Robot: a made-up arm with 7 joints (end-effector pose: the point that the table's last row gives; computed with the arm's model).
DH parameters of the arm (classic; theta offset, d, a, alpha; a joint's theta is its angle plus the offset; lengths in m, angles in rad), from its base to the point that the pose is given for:
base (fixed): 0 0.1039 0 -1.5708
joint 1: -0.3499 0 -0.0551 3.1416
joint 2: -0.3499 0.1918 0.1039 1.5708
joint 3: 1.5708 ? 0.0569 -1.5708
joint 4: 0.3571 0 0.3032 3.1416
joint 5: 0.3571 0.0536 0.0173 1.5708
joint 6: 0 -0.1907 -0.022 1.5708
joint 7: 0 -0.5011 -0.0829 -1.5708
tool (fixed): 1.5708 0.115 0 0
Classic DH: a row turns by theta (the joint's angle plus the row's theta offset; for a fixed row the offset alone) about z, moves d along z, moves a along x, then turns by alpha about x.
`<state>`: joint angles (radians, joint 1 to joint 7).
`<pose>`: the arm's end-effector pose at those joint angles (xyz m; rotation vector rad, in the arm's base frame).
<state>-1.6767 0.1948 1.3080 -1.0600 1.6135 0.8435 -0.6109</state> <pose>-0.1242 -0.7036 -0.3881 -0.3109 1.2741 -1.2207</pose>
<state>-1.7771 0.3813 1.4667 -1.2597 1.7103 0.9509 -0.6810</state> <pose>0.1865 -0.5887 -0.4235 0.1847 0.8217 -0.9756</pose>
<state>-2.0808 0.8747 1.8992 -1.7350 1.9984 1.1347 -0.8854</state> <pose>0.5391 -0.2933 0.2149 1.0826 -0.4010 0.0464</pose>
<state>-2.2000 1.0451 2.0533 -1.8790 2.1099 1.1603 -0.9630</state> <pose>0.3886 -0.2509 0.4427 1.2615 -0.7784 0.5119</pose>
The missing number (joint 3, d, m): -0.2569
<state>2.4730 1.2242 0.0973 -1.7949 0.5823 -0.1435 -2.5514</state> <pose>0.2290 -0.0322 -0.4737 -1.1231 1.1206 0.9046</pose>
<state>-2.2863 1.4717 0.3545 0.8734 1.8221 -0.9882 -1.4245</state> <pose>-0.0774 -0.6233 -0.1336 -0.6584 0.4083 -2.3758</pose>
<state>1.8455 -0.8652 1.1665 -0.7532 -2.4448 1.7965 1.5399</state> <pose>0.4100 -0.2717 0.6400 -1.4546 -1.2783 -1.6436</pose>
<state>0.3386 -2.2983 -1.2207 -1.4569 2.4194 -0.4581 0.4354</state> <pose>-0.4050 0.2742 -0.2606 -0.4155 0.0182 1.4393</pose>
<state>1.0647 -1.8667 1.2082 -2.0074 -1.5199 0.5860 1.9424</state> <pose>-0.7000 -0.4340 0.1617 1.1812 -1.9754 -1.9255</pose>
